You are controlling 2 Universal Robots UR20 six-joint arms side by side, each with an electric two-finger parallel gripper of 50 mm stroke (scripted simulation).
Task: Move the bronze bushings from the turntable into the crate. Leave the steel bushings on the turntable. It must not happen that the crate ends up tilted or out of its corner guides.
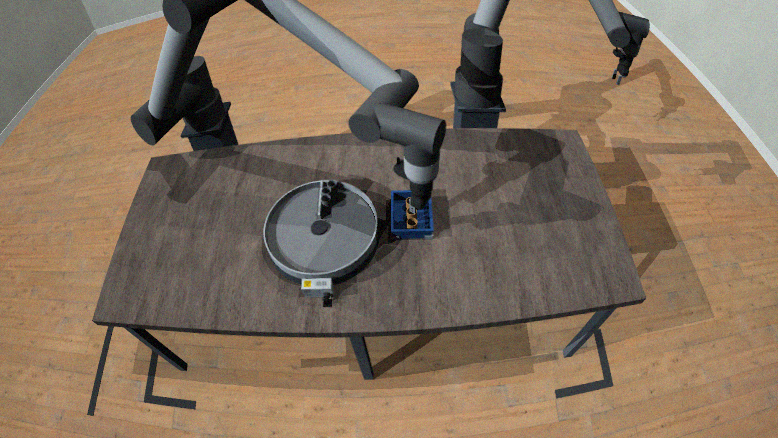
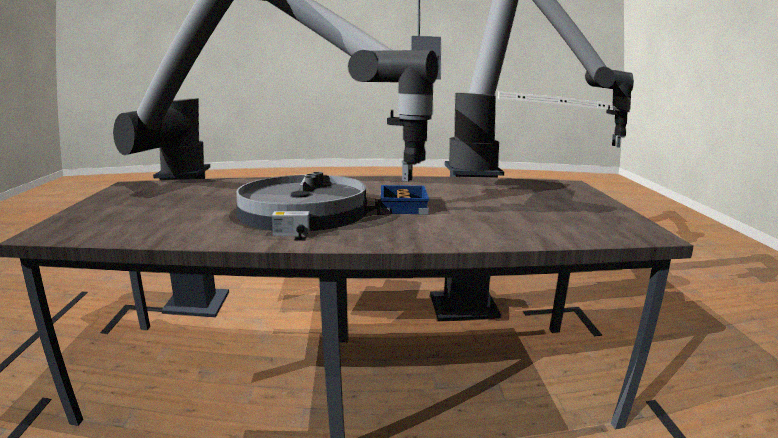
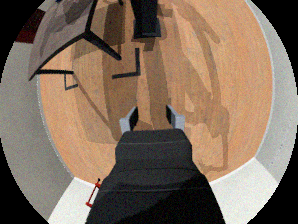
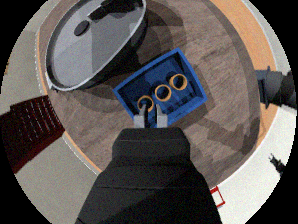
Labels:
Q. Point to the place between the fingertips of my right gripper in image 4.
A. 151,110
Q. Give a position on a blue crate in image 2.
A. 419,198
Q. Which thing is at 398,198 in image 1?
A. A blue crate.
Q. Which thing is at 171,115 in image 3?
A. My left gripper.

